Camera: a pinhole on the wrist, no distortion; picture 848 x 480 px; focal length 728.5 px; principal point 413.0 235.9 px. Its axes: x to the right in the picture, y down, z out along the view. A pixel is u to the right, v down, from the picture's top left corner.
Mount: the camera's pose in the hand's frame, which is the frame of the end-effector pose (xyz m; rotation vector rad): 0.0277 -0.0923 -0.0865 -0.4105 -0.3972 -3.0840
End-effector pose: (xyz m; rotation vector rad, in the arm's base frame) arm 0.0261 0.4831 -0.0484 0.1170 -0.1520 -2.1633
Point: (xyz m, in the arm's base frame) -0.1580 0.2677 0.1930
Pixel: 143 230
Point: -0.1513 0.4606 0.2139
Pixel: 442 424
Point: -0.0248 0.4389 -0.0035
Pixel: 423 27
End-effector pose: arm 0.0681 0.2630 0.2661 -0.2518 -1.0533 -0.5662
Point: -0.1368 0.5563 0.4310
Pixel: 685 55
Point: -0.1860 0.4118 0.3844
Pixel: 739 267
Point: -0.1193 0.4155 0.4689
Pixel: 547 189
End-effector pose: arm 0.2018 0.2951 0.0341 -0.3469 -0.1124 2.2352
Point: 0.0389 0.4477 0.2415
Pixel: 314 267
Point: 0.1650 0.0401 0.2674
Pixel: outside the picture
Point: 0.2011 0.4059 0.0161
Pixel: 92 200
